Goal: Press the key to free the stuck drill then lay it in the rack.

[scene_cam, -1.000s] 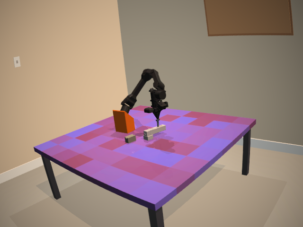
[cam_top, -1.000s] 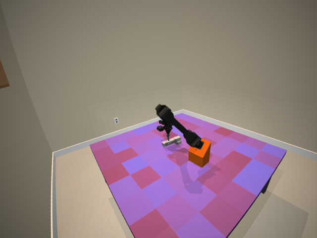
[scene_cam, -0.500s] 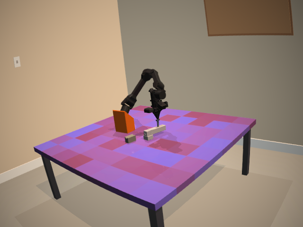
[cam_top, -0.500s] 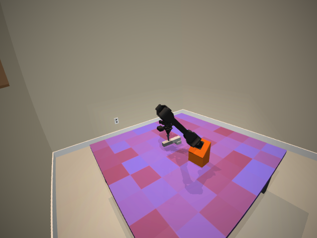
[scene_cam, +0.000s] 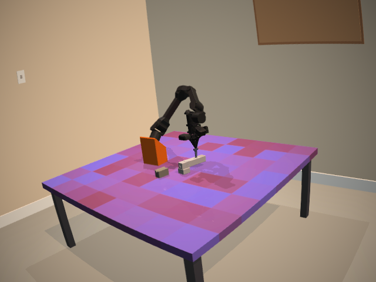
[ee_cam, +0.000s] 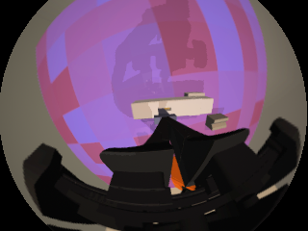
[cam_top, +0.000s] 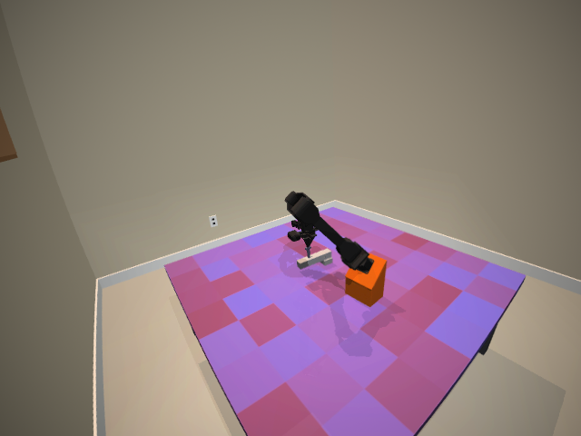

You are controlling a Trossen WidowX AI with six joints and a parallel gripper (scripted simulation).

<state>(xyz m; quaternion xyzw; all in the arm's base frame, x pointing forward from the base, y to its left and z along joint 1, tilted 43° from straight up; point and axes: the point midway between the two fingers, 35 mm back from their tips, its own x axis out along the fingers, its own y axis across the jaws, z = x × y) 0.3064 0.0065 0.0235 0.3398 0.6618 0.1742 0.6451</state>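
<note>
My gripper tip is now 30 mm above the dark key. Round my gripper tip: grey rack block 180 mm to the right, 130 mm behind, 100 mm below; then drill 70 mm below, 50 mm to the right, 20 mm behind; then fixture block 80 mm below, 40 mm to the right, 10 mm behind.
</note>
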